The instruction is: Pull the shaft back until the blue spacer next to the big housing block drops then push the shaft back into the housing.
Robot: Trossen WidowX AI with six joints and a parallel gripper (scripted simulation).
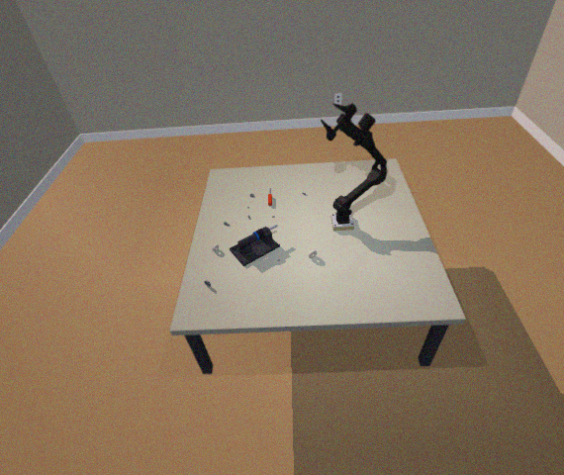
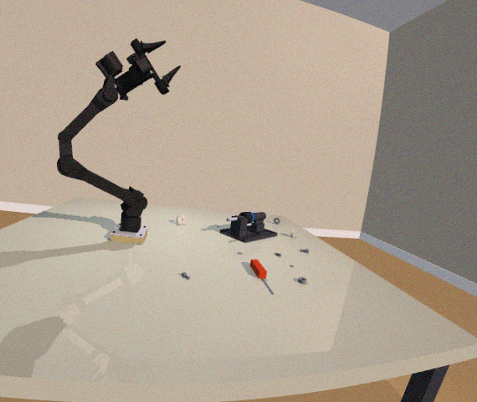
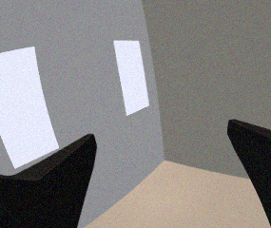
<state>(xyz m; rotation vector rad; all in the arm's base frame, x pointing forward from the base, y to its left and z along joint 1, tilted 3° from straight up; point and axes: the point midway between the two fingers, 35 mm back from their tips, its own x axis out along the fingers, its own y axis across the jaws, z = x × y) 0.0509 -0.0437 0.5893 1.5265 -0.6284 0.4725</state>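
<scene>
Right now my gripper tip is 56 cm above the grey shaft, 36 cm short of it and 18 cm to the right of it. Also, from my gripper tip: blue spacer (56 cm below, 39 cm ahead, 20 cm to the left); pale ring (61 cm below, 31 cm to the left, 10 cm ahead).
</scene>
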